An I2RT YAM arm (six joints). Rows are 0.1 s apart.
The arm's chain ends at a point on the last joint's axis. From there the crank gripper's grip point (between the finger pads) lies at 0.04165 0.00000 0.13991 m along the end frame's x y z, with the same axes.
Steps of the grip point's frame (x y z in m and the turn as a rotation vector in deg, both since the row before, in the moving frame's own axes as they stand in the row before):
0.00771, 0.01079, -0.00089, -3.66, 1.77, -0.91
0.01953, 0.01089, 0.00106, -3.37, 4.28, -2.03
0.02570, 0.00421, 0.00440, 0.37, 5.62, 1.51
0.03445, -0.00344, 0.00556, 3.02, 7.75, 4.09
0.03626, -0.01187, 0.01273, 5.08, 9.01, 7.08
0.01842, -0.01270, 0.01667, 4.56, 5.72, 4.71
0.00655, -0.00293, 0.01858, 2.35, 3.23, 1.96
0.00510, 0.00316, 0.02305, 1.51, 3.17, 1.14
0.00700, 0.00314, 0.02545, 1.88, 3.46, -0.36
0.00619, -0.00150, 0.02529, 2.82, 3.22, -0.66
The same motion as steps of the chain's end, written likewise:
0.00335, 0.00260, 0.00073, -3.66, 1.77, -0.91
0.00909, 0.00442, 0.00475, -3.37, 4.28, -2.03
0.01220, 0.00382, 0.00915, 0.37, 5.62, 1.51
0.01583, 0.00012, 0.01256, 3.02, 7.75, 4.09
0.01450, -0.00631, 0.02127, 5.08, 9.01, 7.08
0.00440, -0.00576, 0.02181, 4.56, 5.72, 4.71
-0.00134, 0.00120, 0.02124, 2.35, 3.23, 1.96
-0.00260, 0.00591, 0.02560, 1.51, 3.17, 1.14
-0.00135, 0.00797, 0.02830, 1.88, 3.46, -0.36
-0.00156, 0.00585, 0.02803, 2.82, 3.22, -0.66

